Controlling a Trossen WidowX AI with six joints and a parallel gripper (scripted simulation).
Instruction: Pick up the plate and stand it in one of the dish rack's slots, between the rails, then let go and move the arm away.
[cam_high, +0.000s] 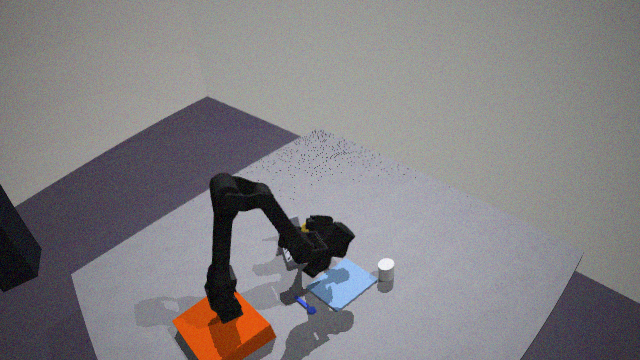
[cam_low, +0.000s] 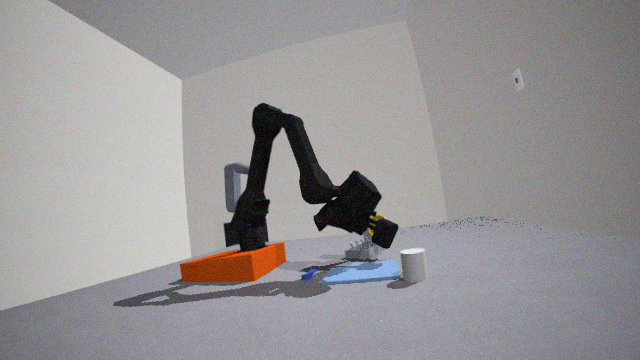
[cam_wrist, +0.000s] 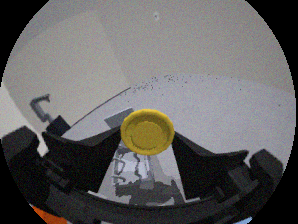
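The grey dish rack is 50 mm behind my gripper tip, 30 mm to the left of it and 50 mm below it. Also, from my gripper tip: yellow plate: 10 mm to the right; light blue mat: 10 mm behind, 180 mm to the right, 70 mm below; blue spoon: 130 mm behind, 190 mm to the right, 70 mm below.
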